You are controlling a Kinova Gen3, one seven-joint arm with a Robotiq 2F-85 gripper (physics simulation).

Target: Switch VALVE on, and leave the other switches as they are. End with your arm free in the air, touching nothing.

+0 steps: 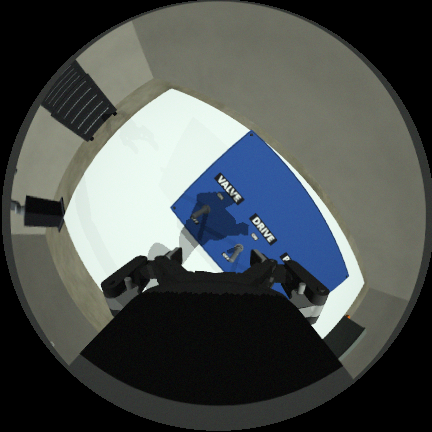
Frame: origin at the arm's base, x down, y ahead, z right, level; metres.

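Where they show: gripper, fingertip midpoint: (215,256).
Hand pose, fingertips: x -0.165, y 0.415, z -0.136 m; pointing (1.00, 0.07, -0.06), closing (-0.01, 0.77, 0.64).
Things, the pixels of their top centre, and the offset from my fingertips. Level surfaces: height alone.
- VALVE switch, middle of its top: (198,211) dx +0.098, dy +0.012, dz -0.072 m
- VALVE label, middle of its top: (228,187) dx +0.112, dy +0.095, dz -0.075 m
- DRIVE switch, middle of its top: (236,256) dx +0.098, dy +0.016, dz +0.048 m
- DRIVE label, middle of its top: (263,229) dx +0.112, dy +0.099, dz +0.045 m
- white table top, its level: dx +0.223 m
The blue switch panel (295,200) lies on the white table top. The VALVE switch (201,212) is a grey toggle lever below the VALVE label (229,189); it leans toward its OFF mark. The DRIVE switch (236,252) stands beside it below the DRIVE label (262,229), and its lever also leans toward OFF. Part of a third label shows near the right finger; the switch that goes with it is hidden. My gripper (215,256) is open and empty, above the panel's lower edge. Its shadow falls over the VALVE switch and part of the panel.
The white table top (125,175) extends around the panel. A black slatted object (80,102) stands beyond the table at the upper left. A black box-shaped object (42,211) is at the left edge. A dark box (345,335) is at the lower right, beyond the table's edge.
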